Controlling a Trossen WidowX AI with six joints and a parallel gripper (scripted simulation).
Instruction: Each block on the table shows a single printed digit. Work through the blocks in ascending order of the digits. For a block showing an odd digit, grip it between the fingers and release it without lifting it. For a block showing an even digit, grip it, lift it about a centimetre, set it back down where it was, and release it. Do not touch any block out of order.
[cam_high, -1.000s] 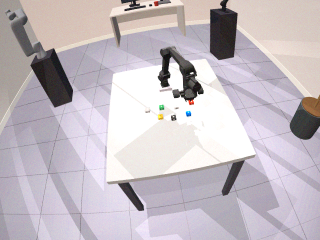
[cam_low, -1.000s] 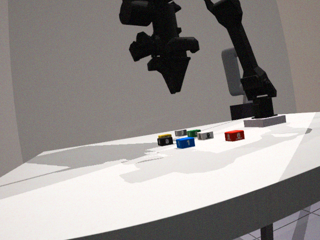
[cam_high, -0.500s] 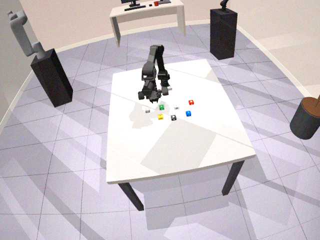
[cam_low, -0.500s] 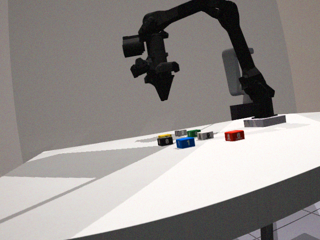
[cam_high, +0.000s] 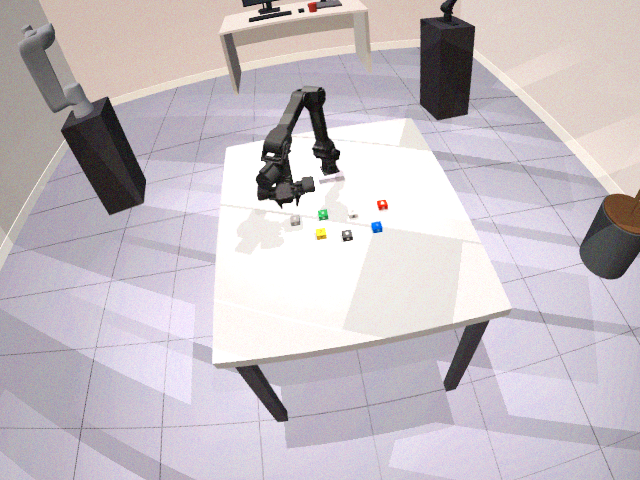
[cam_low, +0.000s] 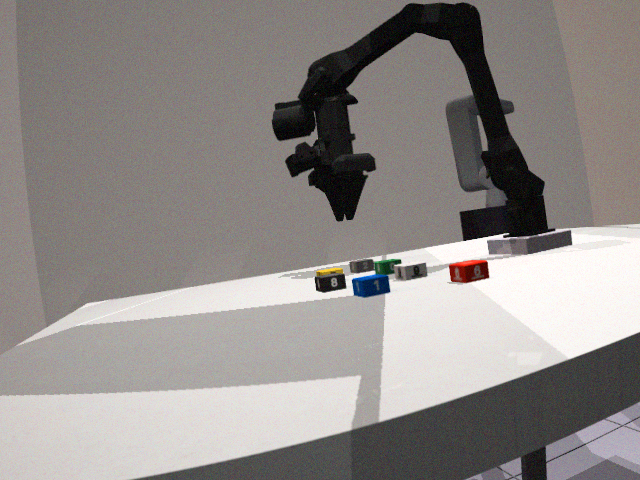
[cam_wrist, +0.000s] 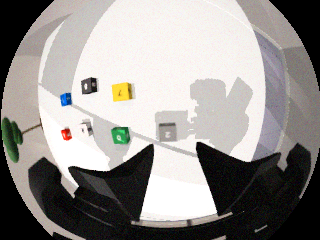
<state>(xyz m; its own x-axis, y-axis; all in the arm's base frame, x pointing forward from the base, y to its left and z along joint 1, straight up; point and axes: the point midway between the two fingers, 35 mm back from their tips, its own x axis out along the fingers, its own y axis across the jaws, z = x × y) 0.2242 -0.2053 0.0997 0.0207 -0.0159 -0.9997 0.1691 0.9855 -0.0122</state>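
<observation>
Right now the grey block is 2 cm behind my gripper tip, 1 cm to the left of it and 8 cm below it. The rest, counted from my gripper tip: black block: 12 cm ahead, 16 cm to the left, 8 cm below; then green block: 11 cm to the left, 8 cm below; then yellow block: 8 cm ahead, 8 cm to the left, 8 cm below.
</observation>
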